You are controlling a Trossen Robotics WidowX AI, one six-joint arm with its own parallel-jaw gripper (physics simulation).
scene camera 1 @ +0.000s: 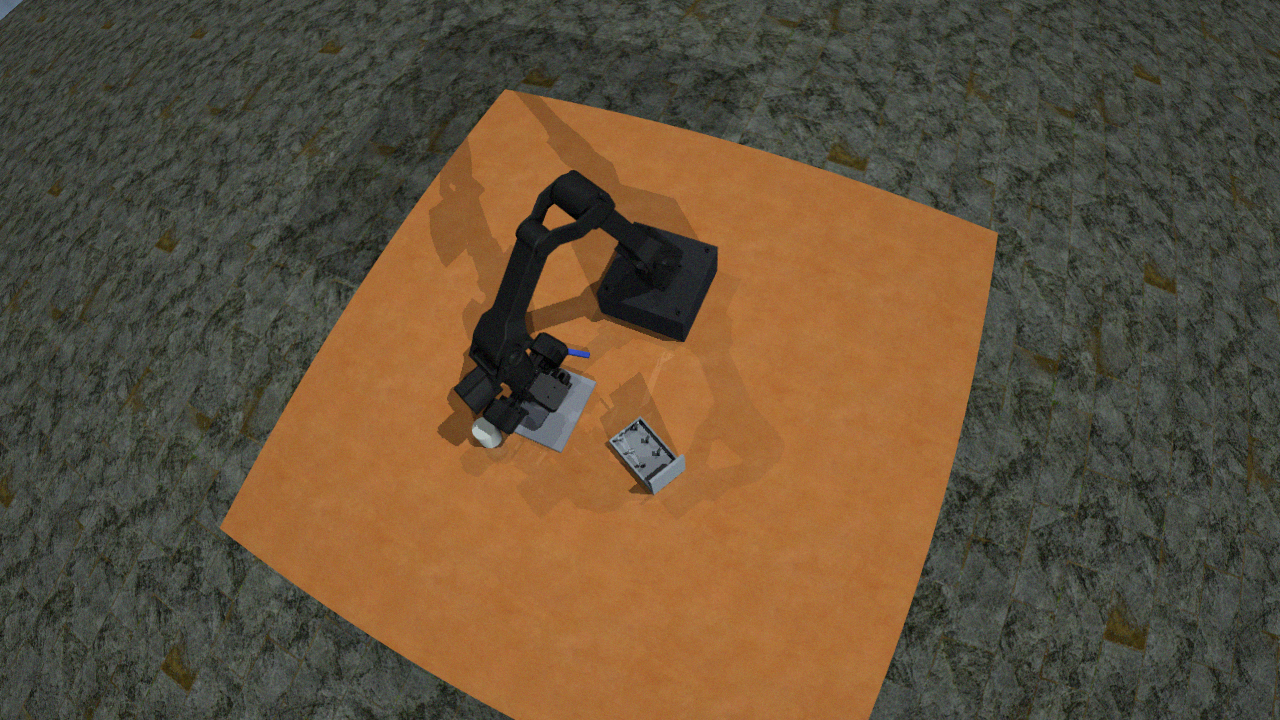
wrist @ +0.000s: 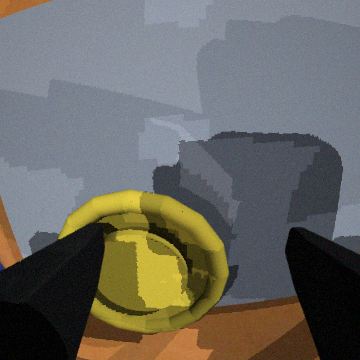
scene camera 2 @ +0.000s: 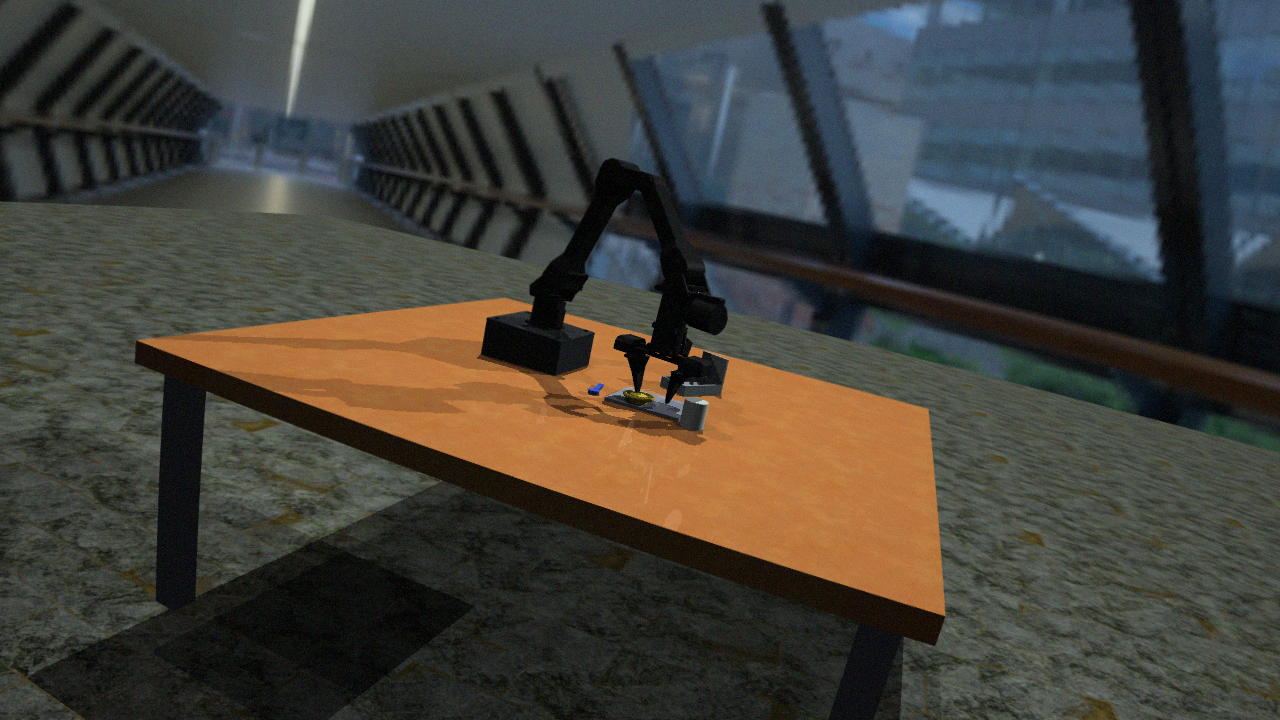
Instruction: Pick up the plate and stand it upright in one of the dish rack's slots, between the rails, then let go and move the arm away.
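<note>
The yellow round plate (scene camera 2: pixel 638 395) (wrist: pixel 160 270) lies about flat at one edge of a grey board. My gripper (scene camera 2: pixel 653 396) (wrist: pixel 197 239) is open and empty, pointing down low over the board. In the wrist view the left finger covers the plate's left rim; the right finger is well to the right of the plate, over the board. Whether a fingertip touches the plate, I cannot tell. The arm hides the plate in scene camera 1. The grey dish rack (scene camera 1: pixel 668 472) (scene camera 2: pixel 716 374) stands apart from the board, partly behind the gripper in scene camera 2.
The grey board (scene camera 1: pixel 580 404) (wrist: pixel 100 55) lies on the orange table (scene camera 1: pixel 805 358) (scene camera 2: pixel 787 465). A white cylinder (scene camera 1: pixel 486 433) (scene camera 2: pixel 694 414) stands close beside the board and gripper. A small blue object (scene camera 1: pixel 579 353) (scene camera 2: pixel 596 389) lies between board and arm base (scene camera 1: pixel 657 304) (scene camera 2: pixel 537 344).
</note>
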